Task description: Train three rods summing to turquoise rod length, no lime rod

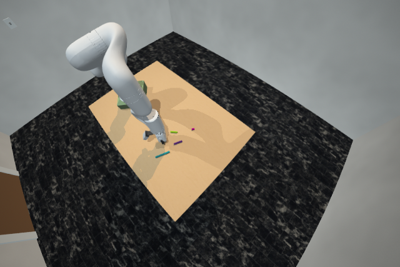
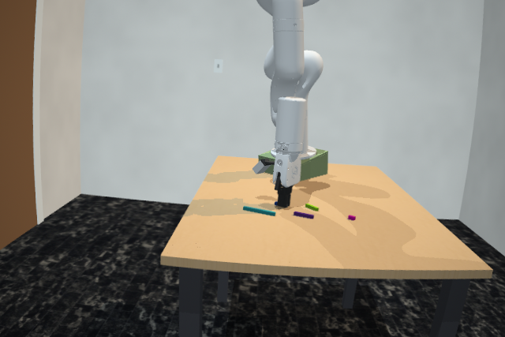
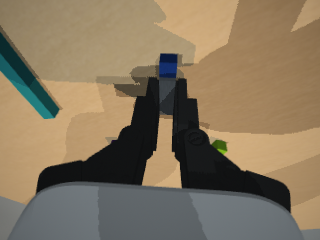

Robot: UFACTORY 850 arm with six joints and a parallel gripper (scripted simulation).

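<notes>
The grey rod lies 2 cm below my hand. The rest, counted from my hand: purple rod: 8 cm ahead, 6 cm to the left, 2 cm below; then lime rod: 9 cm to the left, 2 cm below; then blue rod: 1 cm behind, 2 cm to the right, 2 cm below.
</notes>
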